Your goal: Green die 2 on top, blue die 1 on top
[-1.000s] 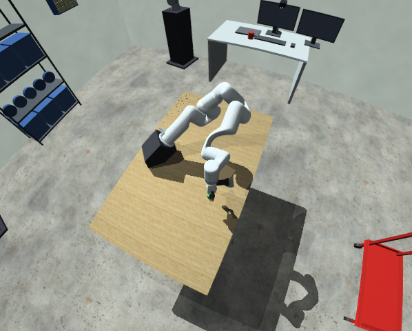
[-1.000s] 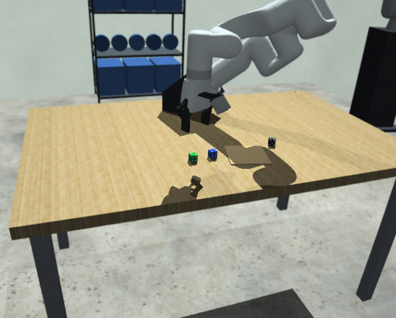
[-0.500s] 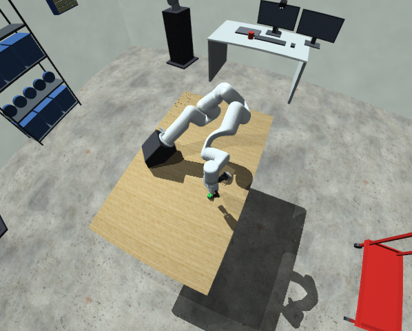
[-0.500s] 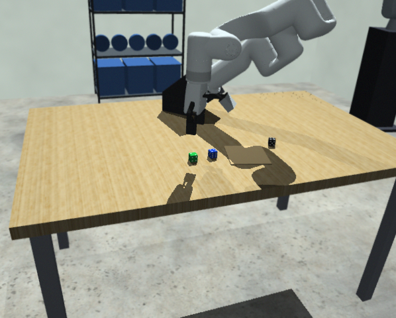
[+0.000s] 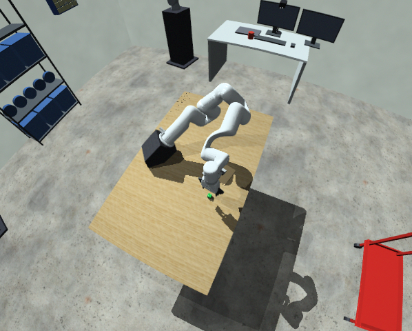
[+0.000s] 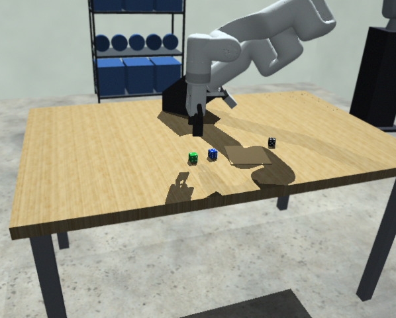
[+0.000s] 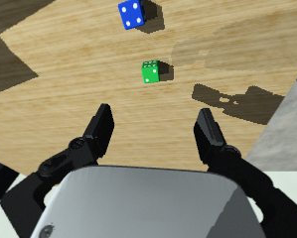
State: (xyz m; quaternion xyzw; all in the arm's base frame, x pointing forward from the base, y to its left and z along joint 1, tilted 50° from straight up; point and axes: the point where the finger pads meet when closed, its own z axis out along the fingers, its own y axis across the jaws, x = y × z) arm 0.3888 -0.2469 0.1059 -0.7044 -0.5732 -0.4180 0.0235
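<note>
Now: the green die 110 mm below my hand and 10 mm behind it. From my hand the other things lie so: black die (310 mm to the left, 120 mm behind, 110 mm below); then tan mat (190 mm to the left, 120 mm below, 40 mm behind); then blue die (110 mm below, 70 mm to the left, 30 mm behind).
</note>
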